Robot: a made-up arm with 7 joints.
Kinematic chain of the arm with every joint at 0, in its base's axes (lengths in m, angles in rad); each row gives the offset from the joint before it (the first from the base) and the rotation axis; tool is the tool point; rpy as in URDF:
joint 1: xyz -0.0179 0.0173 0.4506 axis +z
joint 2: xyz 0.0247 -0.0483 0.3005 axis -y
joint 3: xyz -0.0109 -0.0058 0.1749 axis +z
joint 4: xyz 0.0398 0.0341 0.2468 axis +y
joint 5: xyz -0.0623 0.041 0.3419 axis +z
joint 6: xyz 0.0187 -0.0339 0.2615 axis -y
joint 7: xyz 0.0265 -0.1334 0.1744 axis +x
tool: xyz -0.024 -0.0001 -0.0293 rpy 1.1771 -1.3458 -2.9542
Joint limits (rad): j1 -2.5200..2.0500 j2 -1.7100..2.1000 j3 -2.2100..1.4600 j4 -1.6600..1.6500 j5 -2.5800..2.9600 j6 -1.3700..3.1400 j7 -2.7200..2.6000
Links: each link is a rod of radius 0.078 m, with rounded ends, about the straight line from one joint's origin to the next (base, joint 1, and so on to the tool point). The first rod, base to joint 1, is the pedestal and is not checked.
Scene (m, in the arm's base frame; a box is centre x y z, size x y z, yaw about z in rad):
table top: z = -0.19
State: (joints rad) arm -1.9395 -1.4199 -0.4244 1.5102 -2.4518 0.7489 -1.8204
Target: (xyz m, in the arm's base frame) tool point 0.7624 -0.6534 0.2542
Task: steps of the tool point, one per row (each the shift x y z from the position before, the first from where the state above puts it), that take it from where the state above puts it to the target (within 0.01 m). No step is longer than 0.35 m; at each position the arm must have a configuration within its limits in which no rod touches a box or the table.
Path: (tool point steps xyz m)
1: 0.2549 -0.1568 0.0234
2: 0.2992 -0.0620 0.0452
3: 0.3057 0.0403 0.0659
4: 0.2760 0.1354 0.0842

